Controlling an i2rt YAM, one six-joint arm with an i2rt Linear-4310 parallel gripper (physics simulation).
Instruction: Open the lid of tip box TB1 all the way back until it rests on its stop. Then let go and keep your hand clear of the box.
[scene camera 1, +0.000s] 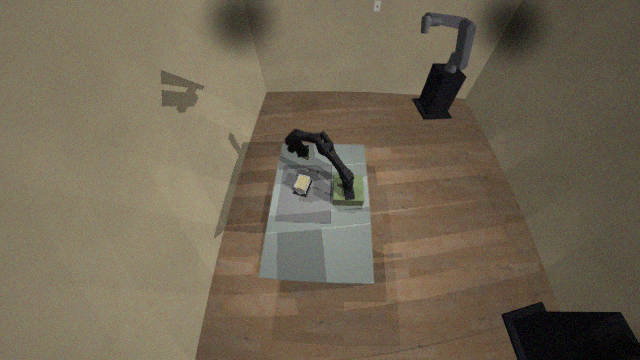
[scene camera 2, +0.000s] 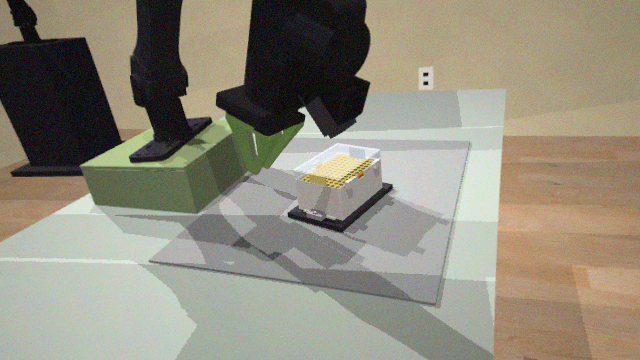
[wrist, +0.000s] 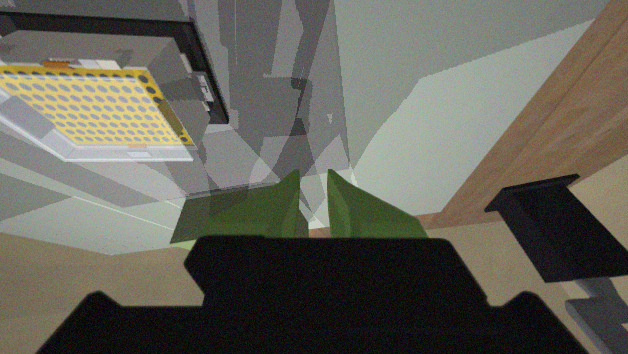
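Seen in the pictures: gripper, fingertip midpoint: (scene camera 1: 308, 158) (scene camera 2: 258, 169) (wrist: 313, 177); arm's base, origin of the base link: (scene camera 1: 347, 187) (scene camera 2: 175, 140).
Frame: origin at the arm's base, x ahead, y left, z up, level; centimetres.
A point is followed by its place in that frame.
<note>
Tip box TB1 (scene camera 1: 302, 184) {x 33.1, y -6.8, z -0.7 cm} (scene camera 2: 361, 196) {x 37.0, y -11.5, z -6.2 cm} (wrist: 100, 45) {x 36.7, y -12.2, z -5.5 cm} is a whitish box with a yellow, perforated tip rack inside and an orange tab. It sits on a black base plate (scene camera 2: 367, 208) {x 37.9, y -11.9, z -8.1 cm} (wrist: 207, 65) {x 31.7, y -17.1, z -8.1 cm}. Its clear lid (scene camera 2: 345, 150) {x 34.0, y -5.7, z -0.7 cm} (wrist: 165, 154) {x 28.8, y -11.5, z -0.7 cm} lies over the rack and looks closed. My gripper (scene camera 2: 257, 172) {x 26.9, y -25.9, z 5.1 cm} (wrist: 313, 177) {x 26.9, y -25.9, z 5.1 cm} has green fingers brought close together, with a narrow gap and nothing between them. The fingers are apart from the box, above and to its left in the second scene view. In the wrist view the box is at the upper left.
The base plate lies on a grey mat (scene camera 2: 442, 170) {x 49.5, y 2.7, z -8.4 cm} on the pale table (scene camera 1: 350, 260) {x 5.7, y 50.4, z -8.8 cm}. My arm stands on a green block (scene camera 1: 348, 202) {x 1.0, y 10.6, z -3.4 cm} (scene camera 2: 140, 187) {x -1.4, y -11.5, z -4.3 cm}. A black pedestal (scene camera 1: 442, 90) (scene camera 2: 45, 100) (wrist: 555, 230) with another arm stands beyond the table.
</note>
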